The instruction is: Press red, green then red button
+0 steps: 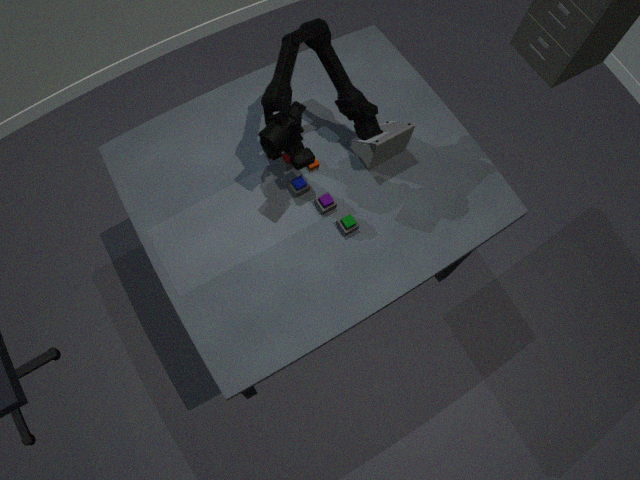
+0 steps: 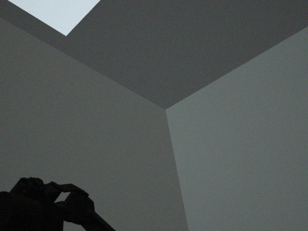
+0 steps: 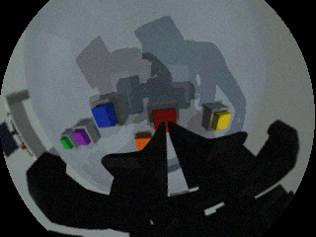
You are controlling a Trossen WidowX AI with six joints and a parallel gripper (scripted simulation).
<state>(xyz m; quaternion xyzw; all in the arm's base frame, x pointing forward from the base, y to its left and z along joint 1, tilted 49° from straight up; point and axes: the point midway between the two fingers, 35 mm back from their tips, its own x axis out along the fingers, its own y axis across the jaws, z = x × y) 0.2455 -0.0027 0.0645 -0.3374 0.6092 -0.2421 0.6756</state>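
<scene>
My gripper tip is now 10 mm above the red button. Also, from my gripper tip: small orange block: 60 mm behind, 40 mm to the left, 40 mm below; blue button: 10 mm ahead, 90 mm to the left, 10 mm below; purple button: 40 mm behind, 170 mm to the left, 10 mm below.
</scene>
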